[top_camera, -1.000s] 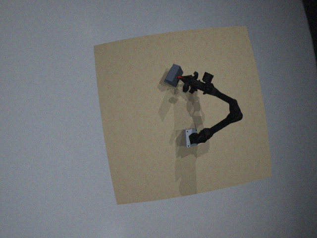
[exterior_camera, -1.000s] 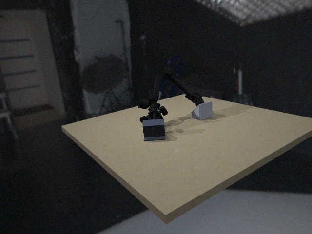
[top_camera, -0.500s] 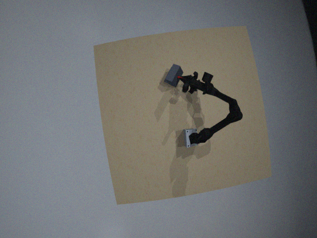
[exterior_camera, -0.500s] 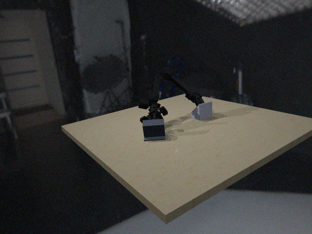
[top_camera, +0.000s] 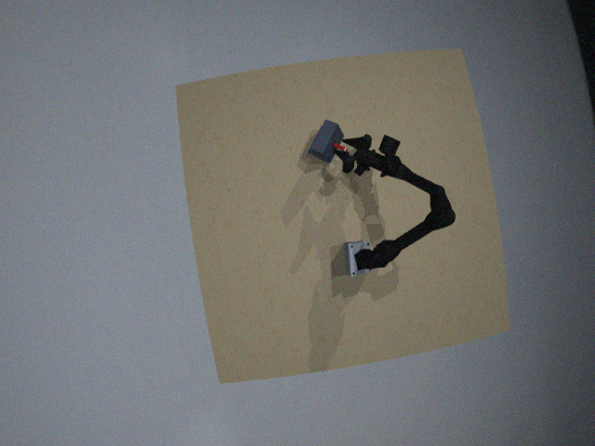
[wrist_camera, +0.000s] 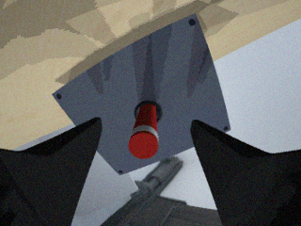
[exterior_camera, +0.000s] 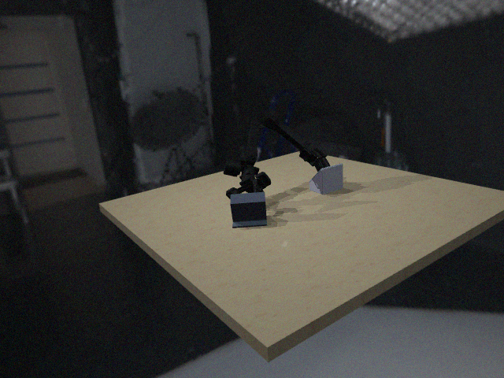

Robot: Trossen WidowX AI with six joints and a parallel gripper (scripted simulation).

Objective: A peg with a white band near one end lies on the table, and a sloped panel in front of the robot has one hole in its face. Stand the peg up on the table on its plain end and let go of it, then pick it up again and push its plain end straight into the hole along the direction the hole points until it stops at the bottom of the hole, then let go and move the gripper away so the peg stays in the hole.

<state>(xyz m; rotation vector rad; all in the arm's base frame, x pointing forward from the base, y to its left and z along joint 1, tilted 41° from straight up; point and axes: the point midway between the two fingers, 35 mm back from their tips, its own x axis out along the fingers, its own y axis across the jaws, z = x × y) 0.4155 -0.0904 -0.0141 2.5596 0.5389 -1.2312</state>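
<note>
The red peg is 10 mm to the right of my gripper tip and 10 mm behind it. From my gripper tip the other things lie so: sloped panel (30 mm to the left, 30 mm ahead, 20 mm below).
</note>
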